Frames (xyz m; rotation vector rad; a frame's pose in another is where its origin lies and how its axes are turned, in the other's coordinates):
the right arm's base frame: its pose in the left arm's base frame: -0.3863 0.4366 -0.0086 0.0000 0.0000 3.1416
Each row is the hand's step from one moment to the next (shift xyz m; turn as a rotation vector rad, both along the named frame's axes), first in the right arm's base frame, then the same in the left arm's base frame.
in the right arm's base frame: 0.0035 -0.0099 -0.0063 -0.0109 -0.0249 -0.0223
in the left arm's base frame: -0.0035 0.0099 -0.0063 0.0109 0.0249 -0.0223
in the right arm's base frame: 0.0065 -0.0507 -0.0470 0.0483 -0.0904 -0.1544
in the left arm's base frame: -0.0065 0.0507 -0.0470 -0.0483 0.0904 -0.1544
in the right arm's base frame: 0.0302 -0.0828 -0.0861 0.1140 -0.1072 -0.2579
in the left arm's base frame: -0.0302 0.0828 -0.0861 -0.1140 0.1072 -0.2579
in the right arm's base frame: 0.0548 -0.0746 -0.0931 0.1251 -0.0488 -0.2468
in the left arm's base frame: -0.0548 0.0746 -0.0931 -0.1251 0.0488 -0.2468
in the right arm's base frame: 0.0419 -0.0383 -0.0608 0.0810 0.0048 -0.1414
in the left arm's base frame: -0.0419 0.0383 -0.0608 -0.0810 -0.0048 -0.1414
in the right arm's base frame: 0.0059 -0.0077 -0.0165 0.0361 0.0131 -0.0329
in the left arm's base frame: -0.0059 0.0077 -0.0165 -0.0361 -0.0131 -0.0329
